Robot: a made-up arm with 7 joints. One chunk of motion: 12 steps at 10 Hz.
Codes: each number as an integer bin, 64 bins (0 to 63) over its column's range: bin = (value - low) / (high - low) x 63, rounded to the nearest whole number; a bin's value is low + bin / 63 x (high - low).
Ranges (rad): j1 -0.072..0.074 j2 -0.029..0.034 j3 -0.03..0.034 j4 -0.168..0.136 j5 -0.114..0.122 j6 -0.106..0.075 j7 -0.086..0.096
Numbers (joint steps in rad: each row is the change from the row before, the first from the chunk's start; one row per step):
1: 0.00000 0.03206 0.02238 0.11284 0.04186 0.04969 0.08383
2: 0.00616 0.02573 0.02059 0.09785 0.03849 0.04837 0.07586
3: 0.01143 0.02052 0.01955 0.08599 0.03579 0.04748 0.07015
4: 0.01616 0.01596 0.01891 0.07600 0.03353 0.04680 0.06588
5: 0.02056 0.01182 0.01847 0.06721 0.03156 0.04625 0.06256
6: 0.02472 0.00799 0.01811 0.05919 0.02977 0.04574 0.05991
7: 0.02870 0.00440 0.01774 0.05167 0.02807 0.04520 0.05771
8: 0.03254 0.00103 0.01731 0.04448 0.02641 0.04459 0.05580
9: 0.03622 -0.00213 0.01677 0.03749 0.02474 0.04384 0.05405
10: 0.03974 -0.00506 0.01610 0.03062 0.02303 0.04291 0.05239
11: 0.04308 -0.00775 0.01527 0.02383 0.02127 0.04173 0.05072
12: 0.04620 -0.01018 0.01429 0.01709 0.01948 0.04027 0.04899
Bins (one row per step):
1: 31 61 52 58 42 54 59
2: 34 55 50 55 41 54 56
3: 36 50 49 53 40 53 54
4: 38 45 48 51 39 53 53
5: 40 41 48 49 39 53 51
6: 42 37 47 47 38 53 51
7: 43 33 47 46 38 53 50
8: 45 30 47 44 37 52 49
9: 47 27 46 43 37 52 48
10: 48 24 45 41 37 52 48
11: 50 21 45 40 36 51 47
12: 51 19 44 38 36 51 47

